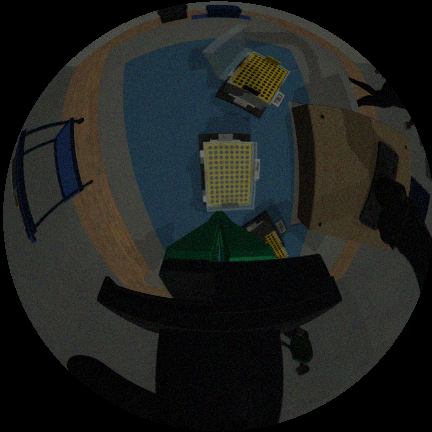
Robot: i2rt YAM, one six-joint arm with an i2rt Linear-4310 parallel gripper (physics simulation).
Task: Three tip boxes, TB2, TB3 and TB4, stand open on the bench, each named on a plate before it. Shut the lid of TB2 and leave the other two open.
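Pixels of known places: gripper, fingertip midpoint: [218, 216]; arm's base, link origin: [381, 187].
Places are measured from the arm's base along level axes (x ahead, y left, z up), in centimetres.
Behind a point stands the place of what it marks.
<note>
TB2 [229, 175] {x 31.7, y 6.5, z -11.5 cm}, the middle tip box, has its clear lid lying flat over the yellow tip rack, so it looks shut. Its name plate [257, 169] is too small to read. TB3 [260, 77] {x 26.9, y -13.9, z -13.6 cm}, at the upper middle, shows bare yellow tips, and its clear lid [225, 52] {x 33.9, y -16.3, z -9.4 cm} stands open on its far left side. TB4 [262, 226] {x 21.4, y 19.6, z -16.5 cm} shows partly at the lower right of the middle; its yellow tips look uncovered, and its lid is hidden behind the gripper. My gripper [218, 216] {x 34.3, y 7.6, z -0.2 cm} has green fingers, shut and empty, with the tips appearing just below TB2's lower edge.
The boxes stand on a blue mat [160, 125] {x 45.4, y -2.9, z -19.3 cm} on the bench. A large brown block [345, 170] {x 8.1, y 0.7, z -7.6 cm} with a dark bar stands on the right. A blue frame rack [67, 162] is at the left. Dark arm-like shapes show at the right edge.
</note>
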